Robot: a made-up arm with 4 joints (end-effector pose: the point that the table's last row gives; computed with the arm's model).
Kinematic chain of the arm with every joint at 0, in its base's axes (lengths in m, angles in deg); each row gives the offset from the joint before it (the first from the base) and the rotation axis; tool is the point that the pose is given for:
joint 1: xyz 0 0 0.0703 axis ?
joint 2: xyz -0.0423 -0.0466 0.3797 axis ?
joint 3: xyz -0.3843 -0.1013 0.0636 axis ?
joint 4: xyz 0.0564 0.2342 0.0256 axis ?
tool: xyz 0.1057 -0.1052 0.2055
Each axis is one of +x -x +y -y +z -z.
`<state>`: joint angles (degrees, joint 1 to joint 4).
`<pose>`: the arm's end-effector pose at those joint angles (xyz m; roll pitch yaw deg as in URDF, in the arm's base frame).
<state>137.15 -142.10 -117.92 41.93</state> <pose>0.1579 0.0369 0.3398 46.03 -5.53 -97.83</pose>
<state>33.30 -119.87 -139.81 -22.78</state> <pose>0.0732 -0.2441 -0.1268 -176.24 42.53 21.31</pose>
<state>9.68 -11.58 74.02 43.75</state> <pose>-0.3622 0.0042 0.7100 14.71 -55.48 -84.33</pose>
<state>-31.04 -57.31 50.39 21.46</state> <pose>-0.4374 -0.2918 0.3090 65.24 -13.15 -89.26</pose>
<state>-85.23 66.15 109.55 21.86</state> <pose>0.1329 -0.7923 -0.1291 -47.49 56.66 -66.98</pose>
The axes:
joint 1: -x
joint 2: +y
joint 3: -z
joint 4: -y

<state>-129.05 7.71 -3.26 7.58</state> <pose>-0.2566 -0.5506 -0.3912 129.53 -2.58 -1.95</pose>
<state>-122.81 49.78 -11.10 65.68</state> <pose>-0.1555 -0.7626 -0.4667 131.60 4.88 -16.21</pose>
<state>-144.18 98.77 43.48 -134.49</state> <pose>-0.1402 -0.2347 -0.4992 87.60 12.33 -129.96</pose>
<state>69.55 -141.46 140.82 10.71</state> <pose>0.0749 -0.2176 0.3361 111.89 -21.41 -58.97</pose>
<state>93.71 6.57 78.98 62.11</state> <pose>-0.2808 0.6895 0.0745 -168.44 -23.71 78.03</pose>
